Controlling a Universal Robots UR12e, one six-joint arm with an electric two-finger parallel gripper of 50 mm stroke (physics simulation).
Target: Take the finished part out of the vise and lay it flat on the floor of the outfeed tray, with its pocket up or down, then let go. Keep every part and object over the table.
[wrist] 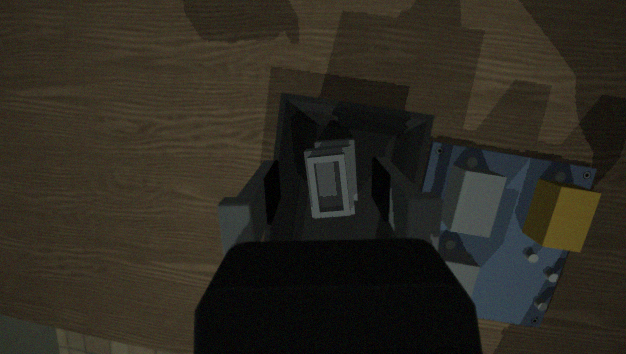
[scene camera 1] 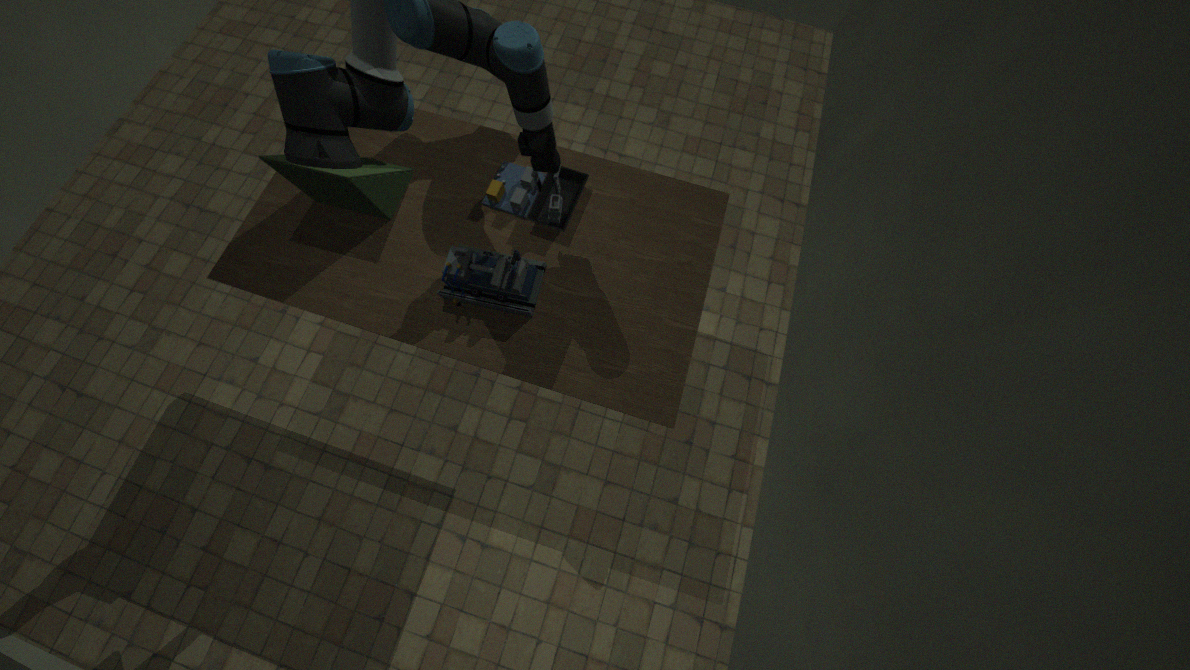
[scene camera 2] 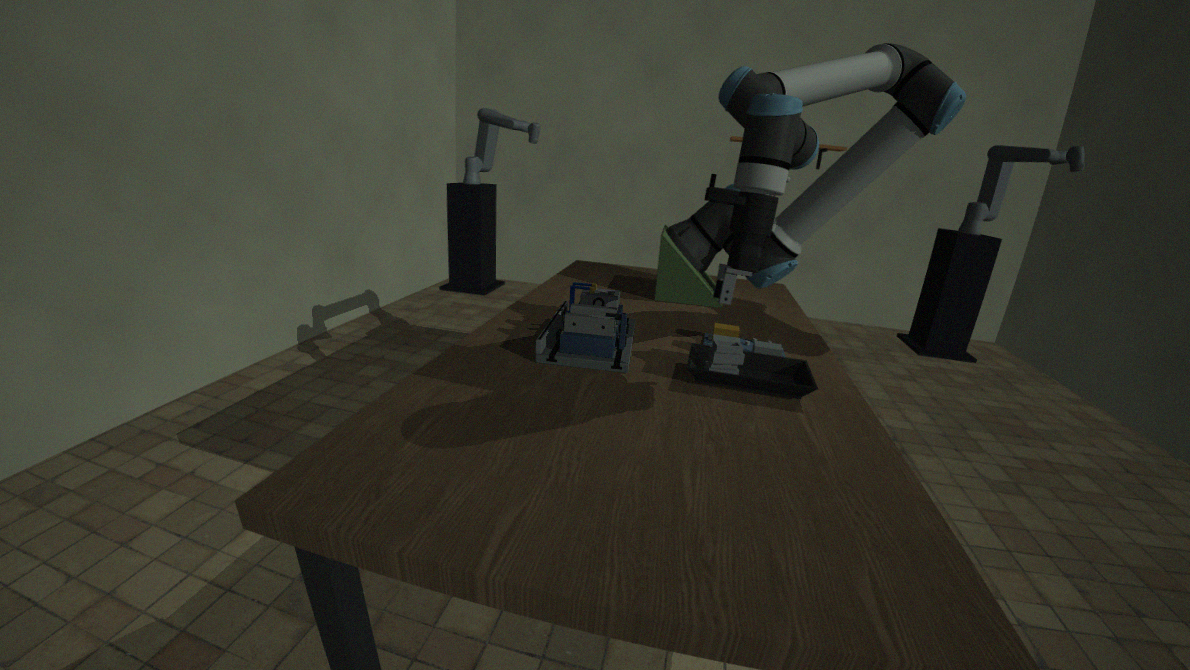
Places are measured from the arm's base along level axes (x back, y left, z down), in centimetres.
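Pixels of known places: gripper, fingertip midpoint: (wrist: 325,178) (scene camera 1: 549,190) (scene camera 2: 721,300); arm's base at its link origin: (scene camera 1: 325,162) (scene camera 2: 684,251).
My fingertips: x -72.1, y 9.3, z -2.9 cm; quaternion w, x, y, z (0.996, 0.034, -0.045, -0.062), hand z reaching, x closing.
Note:
For each thing: its top centre in the pictures, then the offset to it from my fingertips. Level surfaces: height alone.
- grey part at its top centre: (wrist: 328,187) (scene camera 2: 728,343) (scene camera 1: 555,201) dx +0.0, dy +2.6, dz +8.3 cm
- vise at its top centre: (scene camera 2: 593,301) (scene camera 1: 486,268) dx +11.5, dy -26.8, dz +6.6 cm
- blue plate at its top centre: (wrist: 491,241) (scene camera 2: 744,350) (scene camera 1: 514,188) dx +17.9, dy +8.3, dz +15.7 cm
- yellow block at its top centre: (wrist: 571,220) (scene camera 2: 726,326) (scene camera 1: 494,187) dx +22.9, dy +4.0, dz +12.1 cm
- wooden table at its surface level: dz +16.5 cm
A grey part (scene camera 1: 555,202) (scene camera 2: 726,342) (wrist: 350,187) with a rectangular pocket facing up lies in the dark outfeed tray (scene camera 1: 577,184) (scene camera 2: 774,381) (wrist: 413,150). It looks flat but raised, on top of one or more similar grey pieces stacked in the tray; how many is hard to tell. My gripper (scene camera 1: 546,181) (scene camera 2: 726,287) (wrist: 325,178) is open and empty, above the stack, with a finger to each side of it in the wrist view and a gap to both. The vise (scene camera 1: 492,278) (scene camera 2: 589,324) stands apart from the tray; whether its jaws hold anything is unclear in the dim light.
A blue plate (scene camera 1: 507,176) (wrist: 505,285) adjoins the tray, bearing a yellow block (scene camera 1: 495,189) (scene camera 2: 726,330) (wrist: 572,217), pale grey blocks (scene camera 1: 518,198) (wrist: 481,202) and small pegs. The green wedge base (scene camera 1: 366,183) (scene camera 2: 682,274) of my arm stands on the wooden table (scene camera 1: 649,249) (scene camera 2: 582,499).

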